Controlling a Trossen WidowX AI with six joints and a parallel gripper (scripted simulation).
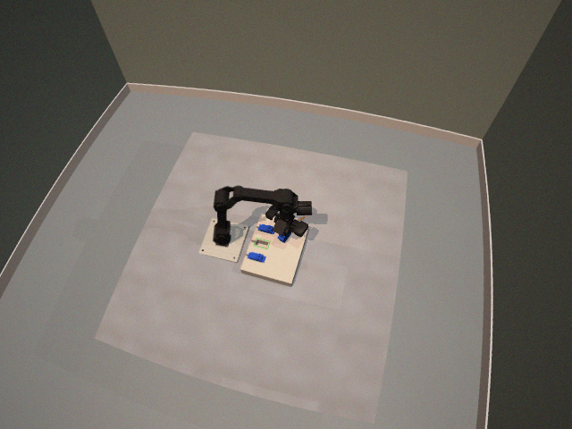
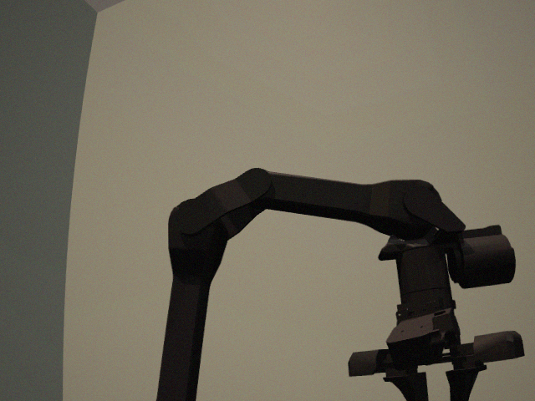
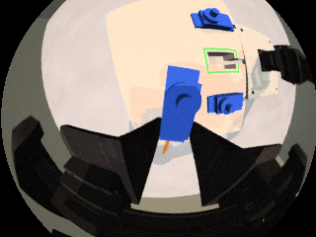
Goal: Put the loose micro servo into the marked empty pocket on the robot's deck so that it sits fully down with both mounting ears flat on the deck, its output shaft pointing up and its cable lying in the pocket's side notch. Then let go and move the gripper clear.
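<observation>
The tan deck is 9 cm below my gripper tip and 7 cm to the right of it.
</observation>
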